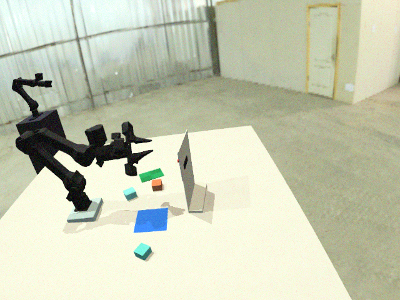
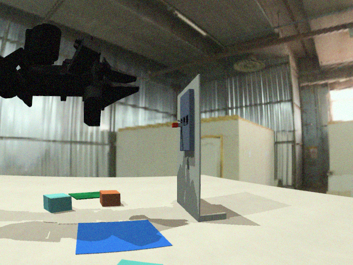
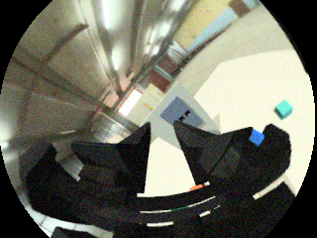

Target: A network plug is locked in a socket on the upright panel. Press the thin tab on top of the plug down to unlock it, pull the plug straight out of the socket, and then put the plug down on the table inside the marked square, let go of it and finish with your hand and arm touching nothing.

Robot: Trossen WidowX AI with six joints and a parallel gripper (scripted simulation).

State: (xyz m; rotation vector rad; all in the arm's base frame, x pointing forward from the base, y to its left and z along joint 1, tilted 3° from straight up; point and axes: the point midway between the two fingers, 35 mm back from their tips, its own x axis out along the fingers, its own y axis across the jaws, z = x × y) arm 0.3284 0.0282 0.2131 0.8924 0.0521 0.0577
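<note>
Now: the network plug 90 mm ahead of my gripper tip, 70 mm below it and 10 mm to the left of it. Also, from my gripper tip: blue marked square 250 mm below, 100 mm to the right, 40 mm behind; orange block 240 mm below, 100 mm to the left, 50 mm behind; upright panel 140 mm below, 110 mm ahead.
</note>
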